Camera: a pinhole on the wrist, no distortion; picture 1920 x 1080 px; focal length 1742.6 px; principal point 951.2 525.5 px. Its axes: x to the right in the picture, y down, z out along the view. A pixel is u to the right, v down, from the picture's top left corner.
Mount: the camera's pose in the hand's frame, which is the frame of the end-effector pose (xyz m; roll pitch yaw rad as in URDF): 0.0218 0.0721 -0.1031 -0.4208 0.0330 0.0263
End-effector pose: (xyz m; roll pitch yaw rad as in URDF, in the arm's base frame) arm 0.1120 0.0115 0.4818 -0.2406 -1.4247 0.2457
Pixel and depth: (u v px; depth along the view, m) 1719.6 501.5 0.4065
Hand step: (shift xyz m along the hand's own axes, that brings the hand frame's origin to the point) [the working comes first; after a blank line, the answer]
In the camera's frame: 0.1792 -0.0056 0.4065

0.2090 0.2380 0.2641
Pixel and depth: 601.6 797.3 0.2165
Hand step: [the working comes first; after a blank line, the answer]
In the camera's frame: -0.0434 0.0338 0.2165

-0.0187 0.1903 0.0821
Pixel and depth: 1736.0 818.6 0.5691
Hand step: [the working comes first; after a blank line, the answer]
In the camera's frame: 0.2563 0.0957 0.5691

0.2853 0.3990 0.3685
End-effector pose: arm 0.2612 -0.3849 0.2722 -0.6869 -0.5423 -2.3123
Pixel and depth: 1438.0 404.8 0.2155
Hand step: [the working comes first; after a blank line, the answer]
In the camera's frame: 0.0602 -0.0149 0.2155

0.0867 0.1482 0.0976
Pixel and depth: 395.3 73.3 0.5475
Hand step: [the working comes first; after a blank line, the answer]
In the camera's frame: -0.1747 -0.1421 0.5475

-0.1368 0.1619 0.4601
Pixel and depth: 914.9 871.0 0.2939
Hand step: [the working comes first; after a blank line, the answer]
In the camera's frame: -0.0061 0.0583 0.2939

0.0192 0.2453 0.1414
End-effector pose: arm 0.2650 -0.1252 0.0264 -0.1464 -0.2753 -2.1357
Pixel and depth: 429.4 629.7 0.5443
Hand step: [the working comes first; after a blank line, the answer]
In the camera's frame: -0.1630 0.0325 0.5443

-0.1317 0.3202 0.3855
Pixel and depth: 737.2 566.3 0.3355
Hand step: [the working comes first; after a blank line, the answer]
In the camera's frame: -0.0412 0.0079 0.3355

-0.0132 0.2154 0.2011
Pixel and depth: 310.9 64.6 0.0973
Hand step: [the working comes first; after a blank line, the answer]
In the camera's frame: -0.0358 -0.0257 0.0973

-0.0111 0.0875 -0.0027
